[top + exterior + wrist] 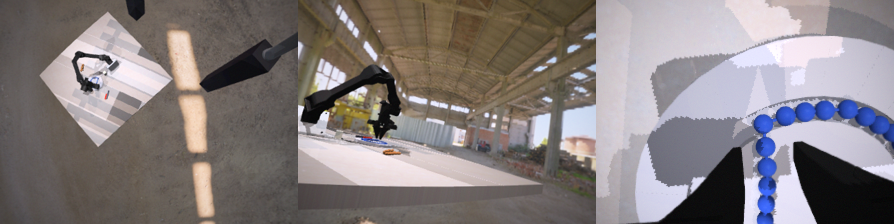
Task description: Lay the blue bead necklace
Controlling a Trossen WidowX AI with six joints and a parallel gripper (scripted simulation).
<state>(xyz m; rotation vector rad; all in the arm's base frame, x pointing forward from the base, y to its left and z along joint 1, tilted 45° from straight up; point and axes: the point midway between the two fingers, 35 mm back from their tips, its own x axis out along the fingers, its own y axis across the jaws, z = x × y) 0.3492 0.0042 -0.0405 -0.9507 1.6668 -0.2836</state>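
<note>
Right now my gripper tip is 40 mm to the left of the round white bead board, 30 mm past it and 10 mm above it. Round my gripper tip: small white block (210 mm behind, 30 mm to the right, 10 mm below); red pen-like object (190 mm to the left, 20 mm below, 20 mm behind).
</note>
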